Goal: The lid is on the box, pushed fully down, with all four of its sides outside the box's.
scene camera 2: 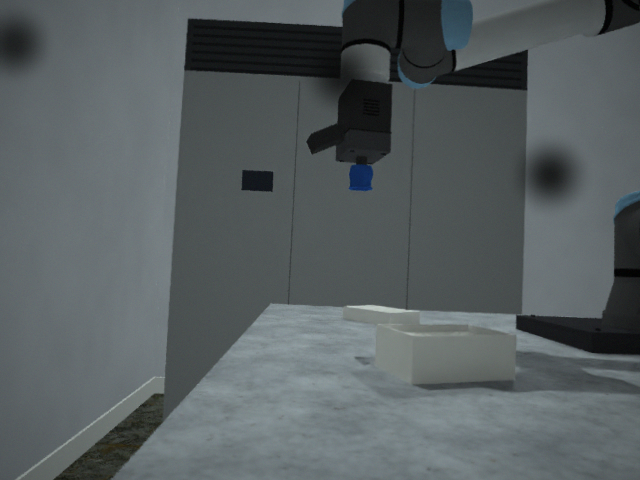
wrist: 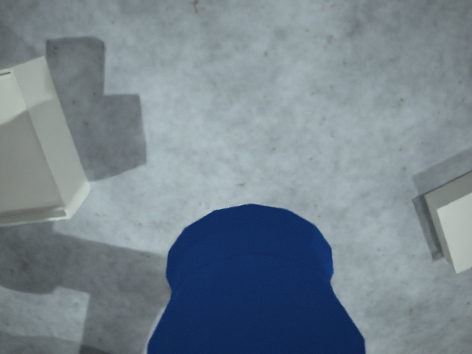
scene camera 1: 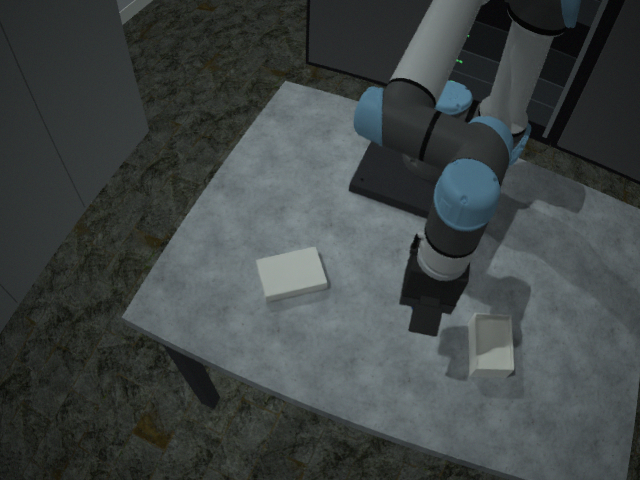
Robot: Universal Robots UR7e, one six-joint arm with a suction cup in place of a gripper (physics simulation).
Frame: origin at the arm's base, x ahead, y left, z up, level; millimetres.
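Seen in the pictures: end effector, tool point: [scene camera 2: 360, 188] [wrist: 250, 276].
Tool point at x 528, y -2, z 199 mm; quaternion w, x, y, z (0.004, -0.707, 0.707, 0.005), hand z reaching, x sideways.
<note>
Offsets run from my tool point to a thing's top centre. Level surfaces: height alone.
The lid {dy -256, dx -124, dz -202 mm} [scene camera 1: 291, 272] [scene camera 2: 381, 314] [wrist: 461, 225] is a shallow off-white slab, flat on the table with its closed top up. The box {dy +191, dx -51, dz -181 mm} [scene camera 1: 491, 372] [scene camera 2: 462, 359] [wrist: 52, 130] is off-white, stands open side up, and lies apart from the lid, to its right in scene camera 1. My gripper, a blue suction cup [scene camera 2: 360, 189] [wrist: 250, 245], points down and hangs high above the table with nothing on it. In scene camera 1 the cup is almost wholly hidden by the dark tool body, which appears between lid and box, nearer the box.
The grey table {dz -229 mm} [scene camera 1: 310, 356] [scene camera 2: 258, 413] carries the arm's dark base plate [scene camera 1: 390, 188] [scene camera 2: 558, 330] behind the lid and box in scene camera 1. A tall grey cabinet [scene camera 1: 62, 93] [scene camera 2: 232, 248] stands beyond the table. The table's front edge runs near the box.
</note>
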